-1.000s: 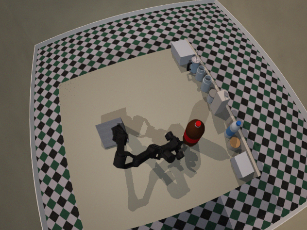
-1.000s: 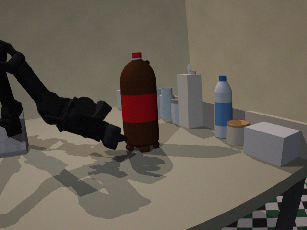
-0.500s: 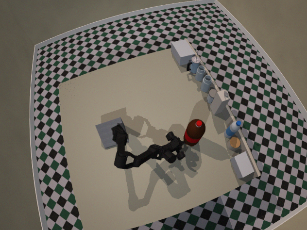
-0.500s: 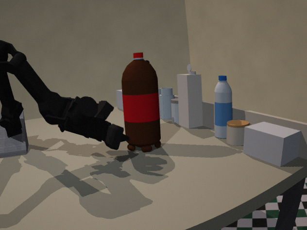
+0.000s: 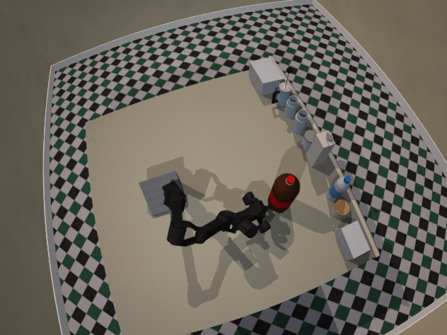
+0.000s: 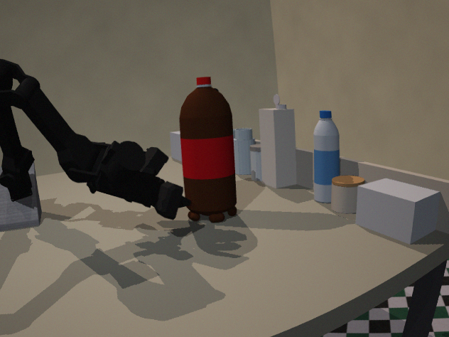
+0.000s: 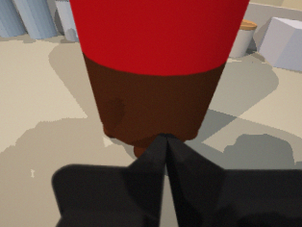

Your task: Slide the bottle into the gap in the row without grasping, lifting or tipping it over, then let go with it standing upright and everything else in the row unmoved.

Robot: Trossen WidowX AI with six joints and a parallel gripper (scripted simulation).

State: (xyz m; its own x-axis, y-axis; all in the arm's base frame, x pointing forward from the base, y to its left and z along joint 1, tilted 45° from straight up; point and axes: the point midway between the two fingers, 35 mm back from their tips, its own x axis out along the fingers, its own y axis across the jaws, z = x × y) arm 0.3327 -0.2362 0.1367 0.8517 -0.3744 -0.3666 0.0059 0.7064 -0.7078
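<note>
The brown cola bottle is 9 cm ahead of my hand, 9 cm above it and 1 cm to the left of it. The rest, counted from my hand: blue-capped water bottle (35 cm ahead, 9 cm to the right, 5 cm above); french press (51 cm to the left, 41 cm ahead, 8 cm above); cork-lidded jar (33 cm ahead, 18 cm to the right, 2 cm below).
</note>
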